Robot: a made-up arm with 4 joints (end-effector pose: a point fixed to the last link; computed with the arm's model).
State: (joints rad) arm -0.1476 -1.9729 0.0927 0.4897
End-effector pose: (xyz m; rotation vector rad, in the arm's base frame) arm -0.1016 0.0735 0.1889 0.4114 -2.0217 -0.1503
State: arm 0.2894 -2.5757 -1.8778 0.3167
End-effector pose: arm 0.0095 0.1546 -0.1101 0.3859 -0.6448 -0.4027
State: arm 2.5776 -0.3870 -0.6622 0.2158
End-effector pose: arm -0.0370 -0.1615 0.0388 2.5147 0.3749 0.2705
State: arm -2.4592 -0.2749 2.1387 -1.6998
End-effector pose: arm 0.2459 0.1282 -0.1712 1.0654 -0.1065 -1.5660
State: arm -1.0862 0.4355 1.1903 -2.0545
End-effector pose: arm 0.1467 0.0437 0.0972 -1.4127 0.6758 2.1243
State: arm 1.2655 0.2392 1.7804 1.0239
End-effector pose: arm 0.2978 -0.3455 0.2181 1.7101 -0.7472 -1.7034
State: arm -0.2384 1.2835 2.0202 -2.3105
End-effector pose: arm 0.2698 -0.0330 -0.0364 -0.9704 -0.1118 2.2565
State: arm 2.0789 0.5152 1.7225 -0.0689
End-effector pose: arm 0.3550 -0.2505 0.1166 1.7421 -0.7769 -1.1825
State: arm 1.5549 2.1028 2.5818 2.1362
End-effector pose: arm 0.3148 0.2669 -0.0036 1.3407 1.4511 -1.9328
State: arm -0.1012 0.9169 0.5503 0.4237
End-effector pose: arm 0.2747 0.0731 0.1404 -0.1763 0.3398 -0.4371
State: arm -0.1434 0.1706 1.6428 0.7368
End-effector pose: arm 0.2832 0.0806 0.4645 0.4257 -1.4304 -0.4917
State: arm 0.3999 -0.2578 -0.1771 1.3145
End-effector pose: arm 0.0688 -0.1078 0.2553 0.3931 0.1951 -1.3112
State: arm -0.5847 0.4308 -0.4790 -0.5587
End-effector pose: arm 0.0356 0.2492 0.2321 -0.2787 0.9980 0.2422
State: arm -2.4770 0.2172 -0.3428 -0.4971
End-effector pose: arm 0.0154 0.0119 -0.1298 -2.2043 0.7983 -0.4522
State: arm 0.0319 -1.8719 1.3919 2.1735
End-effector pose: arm -0.2008 -0.1234 0.2610 -2.7011 1.4235 -0.1427
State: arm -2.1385 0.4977 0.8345 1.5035
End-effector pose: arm 0.2905 0.1543 0.1000 -1.4275 -1.6076 -0.5357
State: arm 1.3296 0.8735 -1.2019 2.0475
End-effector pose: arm 0.1553 -0.3105 0.0779 -0.9403 1.4027 -0.1475
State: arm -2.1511 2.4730 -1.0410 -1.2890
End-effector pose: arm 0.3942 -0.1503 0.0700 1.0161 0.6814 -1.8404
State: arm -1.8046 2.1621 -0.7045 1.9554
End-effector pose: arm 0.2308 0.0434 0.2184 1.3212 -0.5895 1.1719
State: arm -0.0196 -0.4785 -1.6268 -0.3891
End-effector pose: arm -0.2037 0.1451 0.3845 0.2060 1.1360 0.3339
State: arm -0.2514 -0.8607 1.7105 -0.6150
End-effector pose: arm -0.0022 0.2254 0.4103 -0.8854 -2.4675 0.5480
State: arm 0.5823 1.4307 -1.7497 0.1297
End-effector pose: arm 0.3075 -0.0291 0.3495 -0.2124 3.0013 0.9035
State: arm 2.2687 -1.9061 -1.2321 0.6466
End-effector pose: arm -0.0767 0.0514 0.2162 2.2899 0.3726 -1.1000
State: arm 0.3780 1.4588 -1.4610 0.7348
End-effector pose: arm 0.2347 -0.0395 0.3002 -0.9419 2.6118 0.3845
